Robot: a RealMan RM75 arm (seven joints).
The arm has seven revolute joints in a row. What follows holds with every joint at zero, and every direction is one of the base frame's.
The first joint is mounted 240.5 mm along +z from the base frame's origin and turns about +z.
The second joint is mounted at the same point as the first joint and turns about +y.
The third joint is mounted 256 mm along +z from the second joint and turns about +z.
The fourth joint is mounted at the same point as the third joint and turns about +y.
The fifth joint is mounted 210 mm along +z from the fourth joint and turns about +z.
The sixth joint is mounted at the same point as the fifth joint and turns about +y.
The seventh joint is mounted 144 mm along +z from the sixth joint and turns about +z.
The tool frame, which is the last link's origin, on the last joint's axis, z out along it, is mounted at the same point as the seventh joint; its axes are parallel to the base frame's.
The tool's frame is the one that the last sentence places.
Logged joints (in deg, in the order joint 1, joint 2, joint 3, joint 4, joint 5, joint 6, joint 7), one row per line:
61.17, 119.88, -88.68, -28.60, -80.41, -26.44, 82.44
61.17, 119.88, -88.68, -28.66, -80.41, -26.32, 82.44
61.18, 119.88, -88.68, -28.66, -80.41, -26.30, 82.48
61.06, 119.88, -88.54, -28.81, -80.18, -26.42, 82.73
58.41, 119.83, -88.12, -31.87, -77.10, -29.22, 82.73
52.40, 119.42, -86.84, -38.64, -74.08, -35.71, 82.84
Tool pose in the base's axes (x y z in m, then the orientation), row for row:
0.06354, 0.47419, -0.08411, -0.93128, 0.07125, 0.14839, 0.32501
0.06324, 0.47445, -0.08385, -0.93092, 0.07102, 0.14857, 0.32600
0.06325, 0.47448, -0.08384, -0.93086, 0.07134, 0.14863, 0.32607
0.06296, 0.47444, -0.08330, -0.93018, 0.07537, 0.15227, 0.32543
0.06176, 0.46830, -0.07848, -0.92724, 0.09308, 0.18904, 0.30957
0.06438, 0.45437, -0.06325, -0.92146, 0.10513, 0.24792, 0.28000
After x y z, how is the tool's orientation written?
As a quaternion, x y z w.
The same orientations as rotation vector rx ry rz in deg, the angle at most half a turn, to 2 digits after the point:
-139.90, 10.70, 22.29
-139.78, 10.66, 22.31
-139.76, 10.71, 22.32
-139.71, 11.32, 22.87
-140.36, 14.09, 28.61
-141.56, 16.15, 38.09

